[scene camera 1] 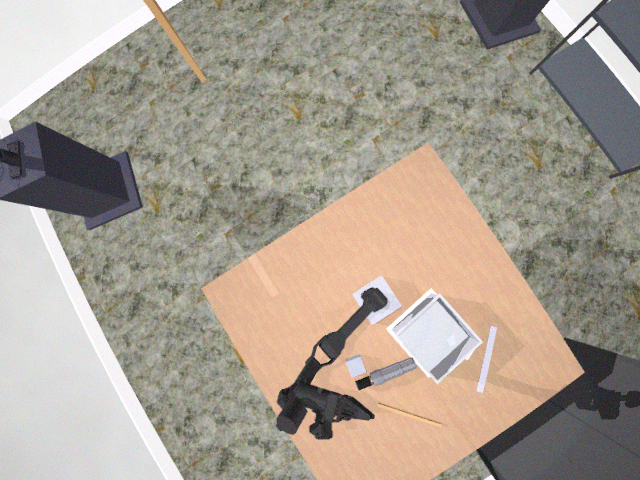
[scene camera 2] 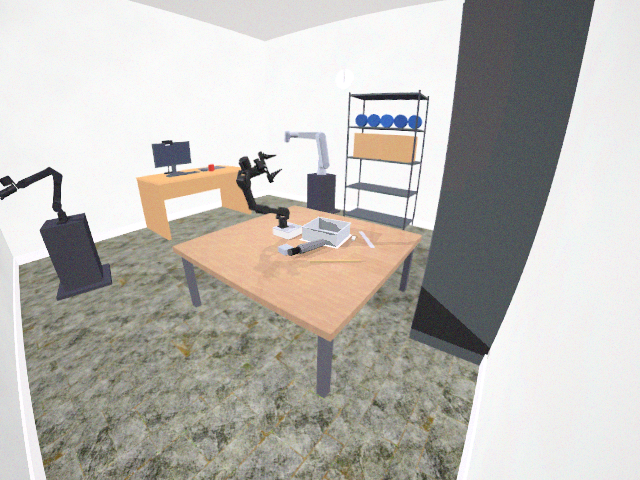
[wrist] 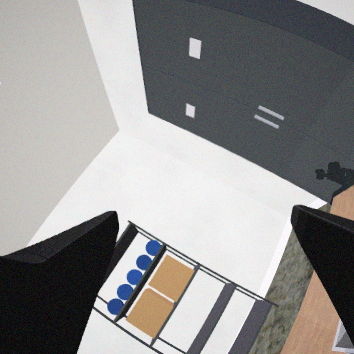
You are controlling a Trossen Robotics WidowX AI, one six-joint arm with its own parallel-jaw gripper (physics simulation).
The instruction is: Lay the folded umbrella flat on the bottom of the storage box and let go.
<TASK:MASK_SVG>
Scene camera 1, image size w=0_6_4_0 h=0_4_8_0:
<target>my gripper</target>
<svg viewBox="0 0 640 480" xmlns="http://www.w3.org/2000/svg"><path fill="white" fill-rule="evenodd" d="M309 433L314 435L317 440L329 440L333 437L332 423L335 423L335 421L336 423L351 419L369 421L374 419L375 415L352 396L316 387L310 402L310 408L312 412L316 413L316 419L314 419L315 423L309 426Z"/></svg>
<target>folded umbrella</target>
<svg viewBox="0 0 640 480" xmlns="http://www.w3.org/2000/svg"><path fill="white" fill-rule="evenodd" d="M414 358L410 357L377 369L370 373L370 378L367 376L355 381L358 391L371 386L372 383L374 386L384 384L384 382L416 369L417 364Z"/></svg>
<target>white storage box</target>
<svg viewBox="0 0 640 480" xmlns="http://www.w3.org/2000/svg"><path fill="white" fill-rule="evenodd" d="M431 293L391 330L395 333L395 337L438 384L482 343L482 340L440 293L438 295Z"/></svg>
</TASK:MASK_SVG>
